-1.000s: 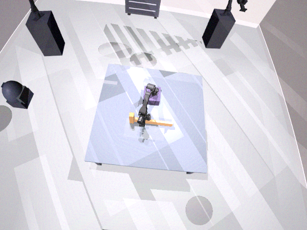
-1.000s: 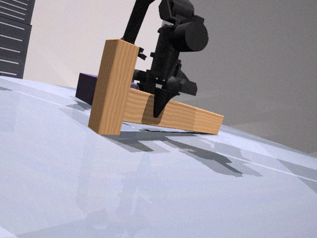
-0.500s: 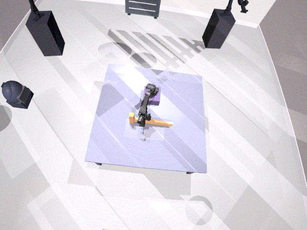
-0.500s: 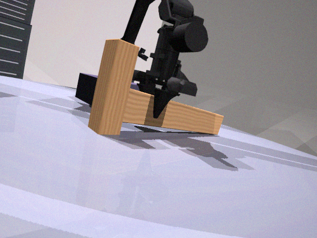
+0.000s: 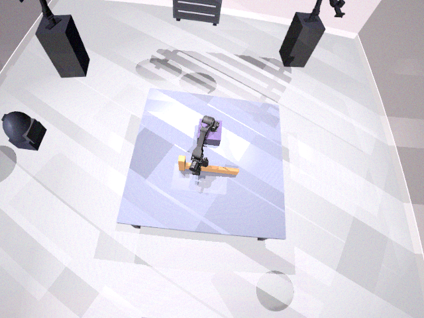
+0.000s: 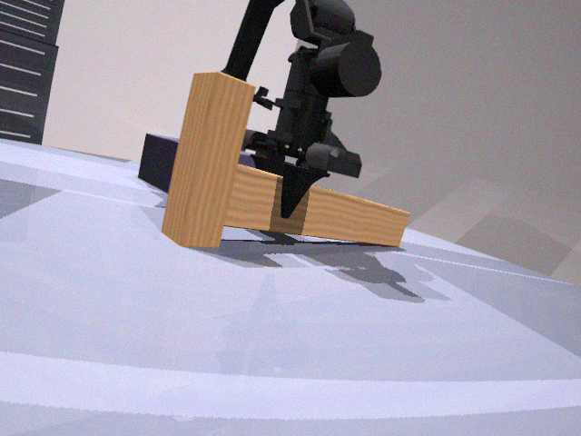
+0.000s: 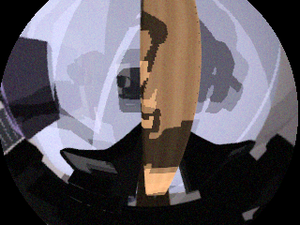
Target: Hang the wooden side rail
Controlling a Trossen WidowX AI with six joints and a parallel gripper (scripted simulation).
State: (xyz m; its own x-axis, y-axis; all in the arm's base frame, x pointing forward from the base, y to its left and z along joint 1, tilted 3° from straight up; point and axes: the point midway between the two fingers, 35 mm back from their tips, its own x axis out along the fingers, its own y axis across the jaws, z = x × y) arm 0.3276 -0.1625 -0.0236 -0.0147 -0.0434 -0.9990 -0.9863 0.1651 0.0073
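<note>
My gripper tip is now 20 mm past the wooden headboard post, 120 mm to the left of it and 50 mm below it.
</note>
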